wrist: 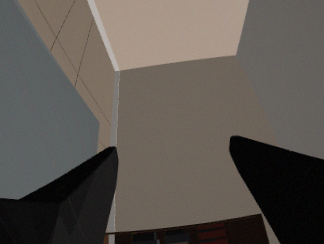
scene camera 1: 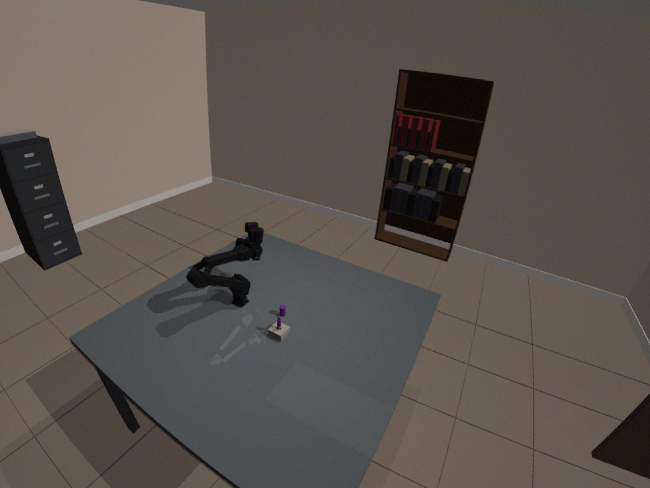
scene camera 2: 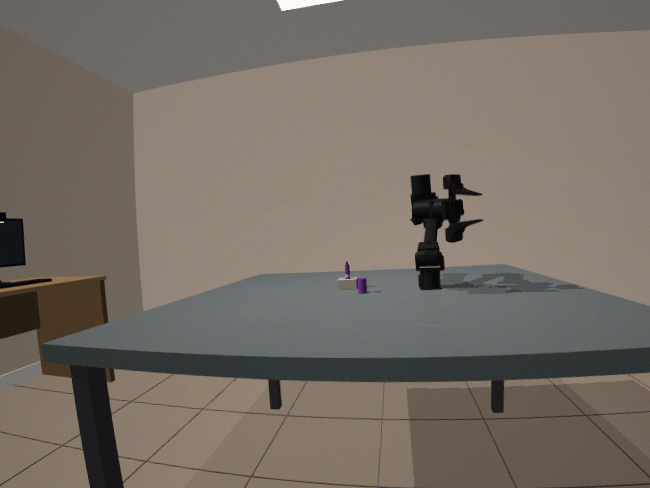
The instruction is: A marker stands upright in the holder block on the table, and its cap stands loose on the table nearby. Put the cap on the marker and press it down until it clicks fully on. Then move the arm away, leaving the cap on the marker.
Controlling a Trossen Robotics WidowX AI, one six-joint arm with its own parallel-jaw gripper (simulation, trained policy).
Path:
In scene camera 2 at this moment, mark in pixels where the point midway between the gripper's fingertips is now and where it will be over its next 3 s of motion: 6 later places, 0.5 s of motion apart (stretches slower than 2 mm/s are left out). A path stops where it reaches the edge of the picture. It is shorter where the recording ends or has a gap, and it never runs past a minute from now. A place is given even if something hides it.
My gripper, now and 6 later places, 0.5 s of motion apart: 482,207; 473,213; 464,219; 454,226; 444,232; 433,237; 422,242

